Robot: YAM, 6 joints.
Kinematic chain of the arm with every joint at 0, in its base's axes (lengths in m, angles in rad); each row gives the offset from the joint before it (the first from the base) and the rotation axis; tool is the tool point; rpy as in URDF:
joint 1: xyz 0 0 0.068 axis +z
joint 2: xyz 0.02 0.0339 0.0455 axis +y
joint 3: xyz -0.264 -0.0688 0 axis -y
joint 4: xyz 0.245 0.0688 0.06 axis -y
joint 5: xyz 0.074 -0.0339 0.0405 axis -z
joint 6: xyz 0.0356 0 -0.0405 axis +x
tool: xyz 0 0 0 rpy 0 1.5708 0
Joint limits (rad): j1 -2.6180..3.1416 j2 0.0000..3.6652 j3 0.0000..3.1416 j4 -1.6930..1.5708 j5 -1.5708..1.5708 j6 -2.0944..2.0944
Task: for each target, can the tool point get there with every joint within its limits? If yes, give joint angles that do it. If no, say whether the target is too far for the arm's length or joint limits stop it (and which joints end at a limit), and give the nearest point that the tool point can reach.
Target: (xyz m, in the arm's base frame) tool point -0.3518 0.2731 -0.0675
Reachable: yes | joints 2.4129 2.8737 1.9377 -0.8967 -1.0301 -1.5136
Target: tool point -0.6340 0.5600 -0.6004
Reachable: no: too far | nearest point -0.3806 0.3362 -0.2710 | short by 0.472 m
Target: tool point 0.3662 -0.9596 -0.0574
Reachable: no: too far | nearest point 0.2271 -0.5952 0.0088 | short by 0.396 m
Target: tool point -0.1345 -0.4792 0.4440
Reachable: yes | joints 1.2872 0.3607 2.6028 0.0396 0.1406 1.5731
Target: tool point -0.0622 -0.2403 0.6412
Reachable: yes | joints 1.2895 0.8798 2.7334 -0.5249 0.1971 -1.2207
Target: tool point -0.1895 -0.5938 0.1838
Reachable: yes | joints -1.8431 2.9171 2.5771 0.7100 0.6951 -0.5705
